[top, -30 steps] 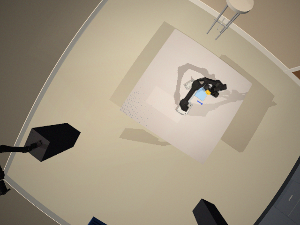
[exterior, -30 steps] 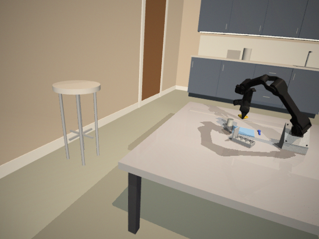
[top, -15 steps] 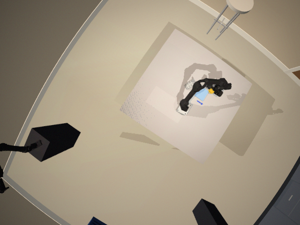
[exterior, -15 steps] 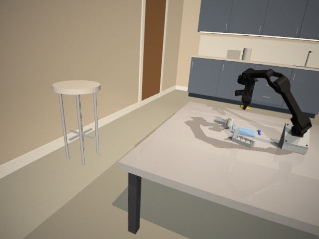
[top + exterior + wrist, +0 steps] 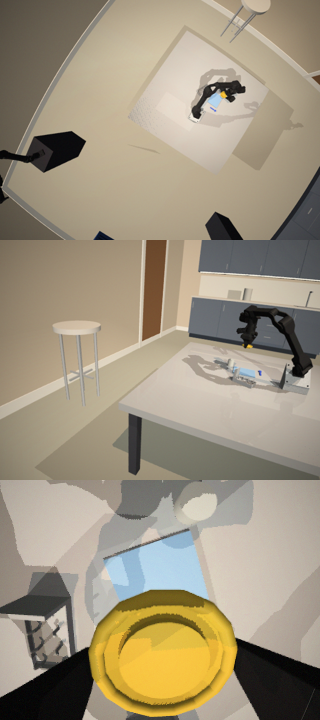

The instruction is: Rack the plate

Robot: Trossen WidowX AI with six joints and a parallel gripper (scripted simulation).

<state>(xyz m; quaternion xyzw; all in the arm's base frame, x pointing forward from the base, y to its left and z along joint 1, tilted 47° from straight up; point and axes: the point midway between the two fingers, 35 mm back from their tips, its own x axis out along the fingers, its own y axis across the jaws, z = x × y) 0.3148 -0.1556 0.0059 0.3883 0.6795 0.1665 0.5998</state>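
My gripper tip is now 20 mm past the grey dish rack, 180 mm to the right of it and 160 mm above it. From my gripper tip the other things lie so: yellow plate: 10 mm above; cream cup: 80 mm ahead, 90 mm to the right, 160 mm below; blue spoon: 130 mm behind, 50 mm to the right, 180 mm below.
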